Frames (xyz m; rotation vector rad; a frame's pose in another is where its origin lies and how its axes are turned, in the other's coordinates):
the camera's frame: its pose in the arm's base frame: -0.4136 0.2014 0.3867 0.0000 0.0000 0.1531
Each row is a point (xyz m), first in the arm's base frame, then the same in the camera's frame.
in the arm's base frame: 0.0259 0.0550 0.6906
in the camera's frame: 0.4120 -0.2117 0.3039
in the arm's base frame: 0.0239 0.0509 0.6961
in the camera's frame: 0.4094 -0.2155 0.3094
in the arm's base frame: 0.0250 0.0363 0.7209
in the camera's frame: 0.4083 -0.2301 0.3342
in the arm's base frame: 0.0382 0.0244 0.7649
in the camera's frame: 0.4195 -0.2438 0.3782
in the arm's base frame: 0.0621 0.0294 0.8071
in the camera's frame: 0.4439 -0.2425 0.4204
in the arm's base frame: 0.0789 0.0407 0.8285
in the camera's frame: 0.4622 -0.2339 0.4418
